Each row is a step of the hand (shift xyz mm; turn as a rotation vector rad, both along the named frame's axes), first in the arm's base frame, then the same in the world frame.
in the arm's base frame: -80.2 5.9 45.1 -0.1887 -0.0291 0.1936
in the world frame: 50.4 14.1 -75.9 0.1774 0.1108 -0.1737
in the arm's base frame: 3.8 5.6 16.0 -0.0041 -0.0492 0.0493
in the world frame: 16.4 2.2 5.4 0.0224 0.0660 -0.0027
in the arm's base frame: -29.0 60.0 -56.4 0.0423 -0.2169 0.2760
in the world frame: -20.8 -79.2 -30.3 0.1452 0.3180 0.0531
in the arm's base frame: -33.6 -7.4 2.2 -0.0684 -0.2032 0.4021
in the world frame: 1.9 7.3 -33.7 0.2742 0.3610 -0.0462
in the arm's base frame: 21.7 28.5 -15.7 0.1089 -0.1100 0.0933
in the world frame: -3.4 -32.3 21.8 0.0238 0.1412 0.1102
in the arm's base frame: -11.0 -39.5 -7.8 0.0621 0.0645 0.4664
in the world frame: -23.5 31.7 -13.6 0.4381 0.1518 0.1028
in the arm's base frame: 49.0 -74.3 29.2 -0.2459 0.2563 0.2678
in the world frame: -11.7 80.0 47.3 0.3759 -0.1117 -0.2099
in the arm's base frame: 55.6 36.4 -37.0 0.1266 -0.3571 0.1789
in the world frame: -22.1 -48.5 54.2 -0.0116 0.4007 0.1220
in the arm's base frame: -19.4 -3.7 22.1 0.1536 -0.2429 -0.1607
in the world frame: 19.9 13.0 -17.7 -0.2658 0.1468 0.1274
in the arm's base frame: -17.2 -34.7 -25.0 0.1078 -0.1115 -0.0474
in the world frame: -36.1 19.7 -20.9 -0.1021 0.0796 0.0977
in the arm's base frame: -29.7 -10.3 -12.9 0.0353 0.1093 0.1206
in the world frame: -13.2 3.1 -31.1 0.1527 -0.0434 0.0505
